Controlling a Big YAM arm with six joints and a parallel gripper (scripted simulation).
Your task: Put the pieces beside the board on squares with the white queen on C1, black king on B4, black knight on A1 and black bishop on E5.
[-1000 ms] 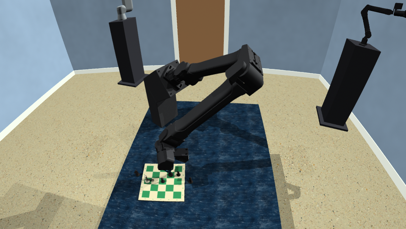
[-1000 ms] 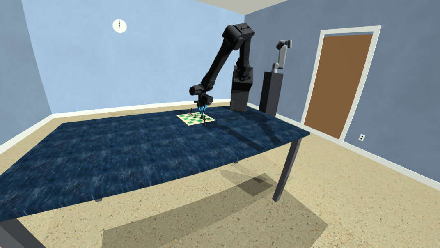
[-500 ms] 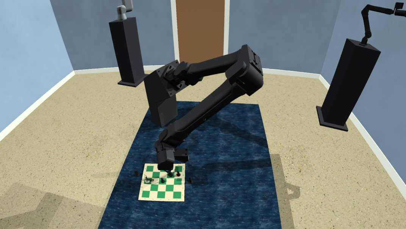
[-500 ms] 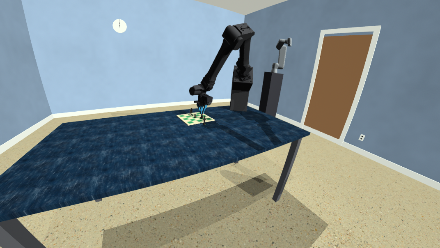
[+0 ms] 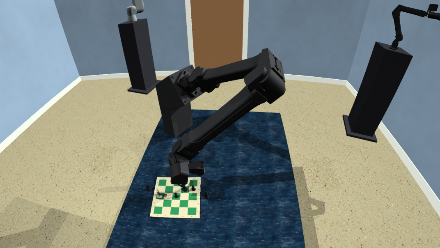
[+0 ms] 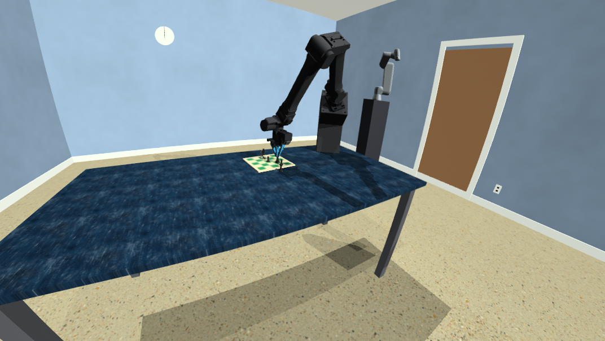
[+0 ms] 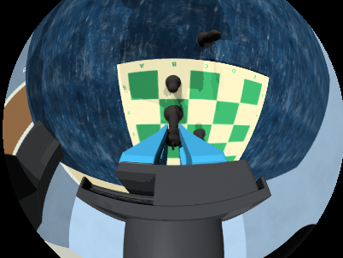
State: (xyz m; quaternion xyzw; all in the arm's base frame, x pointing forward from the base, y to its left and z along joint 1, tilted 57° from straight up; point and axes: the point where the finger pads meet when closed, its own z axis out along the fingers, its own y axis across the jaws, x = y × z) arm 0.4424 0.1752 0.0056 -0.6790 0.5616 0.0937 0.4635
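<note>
Now: the black king 10 mm below my hand. The rest, counted from my hand: white queen 90 mm to the right, 80 mm ahead, 20 mm below; cream board 50 mm ahead, 40 mm below, 20 mm to the right.
</note>
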